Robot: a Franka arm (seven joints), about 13 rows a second.
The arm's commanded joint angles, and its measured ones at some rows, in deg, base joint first. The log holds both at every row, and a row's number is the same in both.
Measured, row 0:
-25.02, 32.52, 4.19, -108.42, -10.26, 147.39, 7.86
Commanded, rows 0 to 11:
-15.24, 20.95, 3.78, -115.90, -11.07, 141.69, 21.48
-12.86, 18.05, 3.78, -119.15, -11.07, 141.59, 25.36
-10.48, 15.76, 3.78, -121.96, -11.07, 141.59, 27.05
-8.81, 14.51, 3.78, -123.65, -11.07, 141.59, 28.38
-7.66, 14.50, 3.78, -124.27, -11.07, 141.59, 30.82
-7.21, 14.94, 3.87, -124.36, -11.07, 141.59, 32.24
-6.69, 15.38, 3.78, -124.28, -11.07, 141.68, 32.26
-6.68, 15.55, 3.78, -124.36, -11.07, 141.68, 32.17
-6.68, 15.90, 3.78, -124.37, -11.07, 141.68, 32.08
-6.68, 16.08, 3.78, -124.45, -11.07, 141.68, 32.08
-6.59, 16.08, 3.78, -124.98, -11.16, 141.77, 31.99
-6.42, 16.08, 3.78, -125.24, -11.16, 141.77, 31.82
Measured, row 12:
-7.09, 16.32, 4.18, -124.39, -10.26, 141.14, 30.63
